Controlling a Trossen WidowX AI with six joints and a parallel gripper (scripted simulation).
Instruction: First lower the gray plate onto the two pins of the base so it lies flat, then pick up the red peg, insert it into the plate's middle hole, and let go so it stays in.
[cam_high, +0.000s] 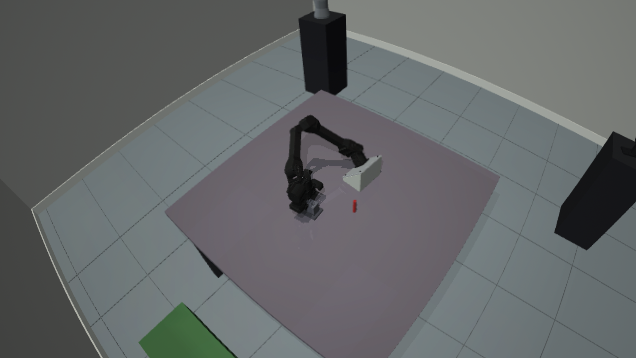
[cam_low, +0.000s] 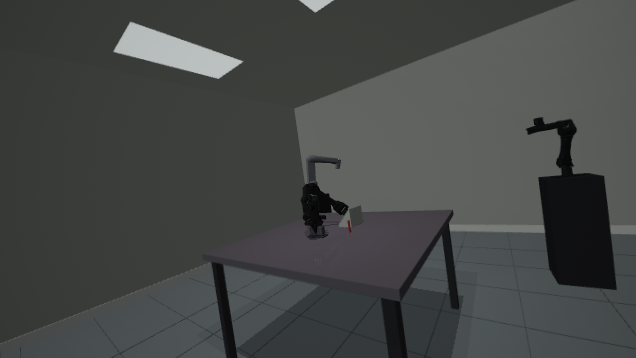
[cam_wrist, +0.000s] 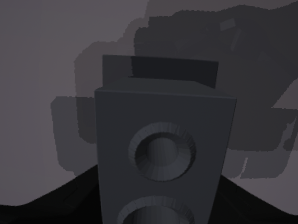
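My gripper tip is 20 mm above the gray base block. Round my gripper tip: gray plate 30 mm above; then red peg 120 mm behind, 180 mm to the left, 20 mm above.
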